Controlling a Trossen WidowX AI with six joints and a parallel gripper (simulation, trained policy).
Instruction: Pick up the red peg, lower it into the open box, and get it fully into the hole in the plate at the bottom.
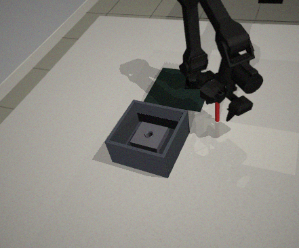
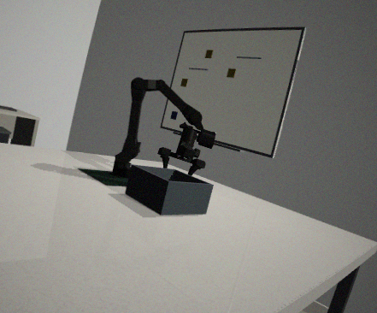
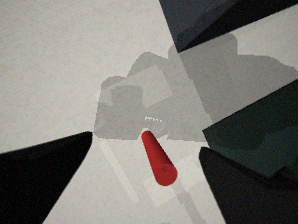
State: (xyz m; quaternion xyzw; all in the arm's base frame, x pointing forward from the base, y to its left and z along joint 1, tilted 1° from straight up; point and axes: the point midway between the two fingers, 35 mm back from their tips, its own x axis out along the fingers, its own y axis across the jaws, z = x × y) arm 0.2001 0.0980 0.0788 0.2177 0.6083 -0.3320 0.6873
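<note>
My gripper tip is 10 mm past the red peg and 10 mm above it. Also, from my gripper tip: dark grey box 200 mm to the right, 110 mm ahead, 20 mm below; grey plate 200 mm to the right, 110 mm ahead.
</note>
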